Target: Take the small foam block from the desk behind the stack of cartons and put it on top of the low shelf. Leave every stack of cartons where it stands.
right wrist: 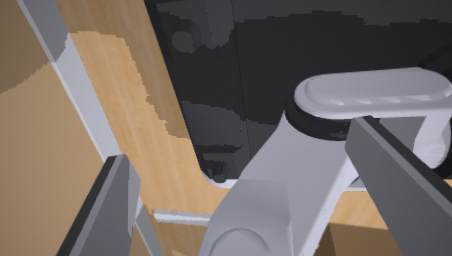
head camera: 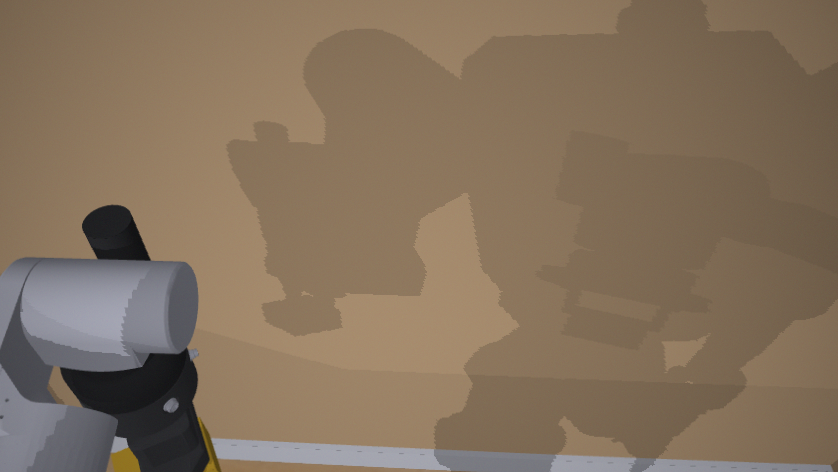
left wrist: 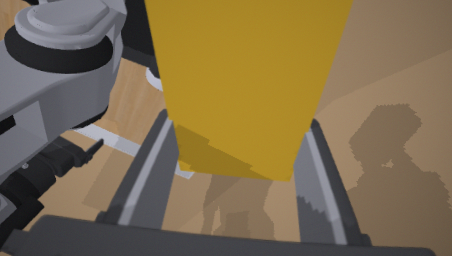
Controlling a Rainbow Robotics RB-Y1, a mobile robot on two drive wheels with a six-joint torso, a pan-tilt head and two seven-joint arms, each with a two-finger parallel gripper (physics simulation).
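Frame: origin at the robot's base, x left, y back, z up, level; centimetres.
Seen in the pictures: left gripper, fingertip midpoint: (head camera: 184, 457) (left wrist: 237, 127); right gripper, fingertip midpoint: (right wrist: 239, 150) (left wrist: 84, 131).
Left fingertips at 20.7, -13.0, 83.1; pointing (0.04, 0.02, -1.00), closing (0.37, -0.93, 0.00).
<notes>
Offsets run from my left fingertips to a thing's top centre, as dx, dy, dz. "pt": to the spot under its first point.
A yellow foam block @(+1.8, +0.7, +1.3) (head camera: 124, 461) (left wrist: 250, 60) is between the two fingers of my left gripper (left wrist: 237, 127), which is shut on it. In the head view, small parts of the block show at the bottom left, beside the dark wrist of my left arm. My right gripper (right wrist: 239, 150) is open, its fingers wide apart with no object between them; my own body and the floor show behind. The desk top and the low shelf cannot be made out in these views.
A tan wall (head camera: 375, 340) (left wrist: 400, 75) (right wrist: 30, 150), with my shadow on it, fills most of the head view. A pale skirting strip @(pt -11.7, -30.0, -75.0) (head camera: 351, 452) (right wrist: 82, 95) runs along its foot. A brown box-like surface (right wrist: 360, 242) shows at the right wrist view's lower right; a pale bar (right wrist: 182, 218) lies low.
</notes>
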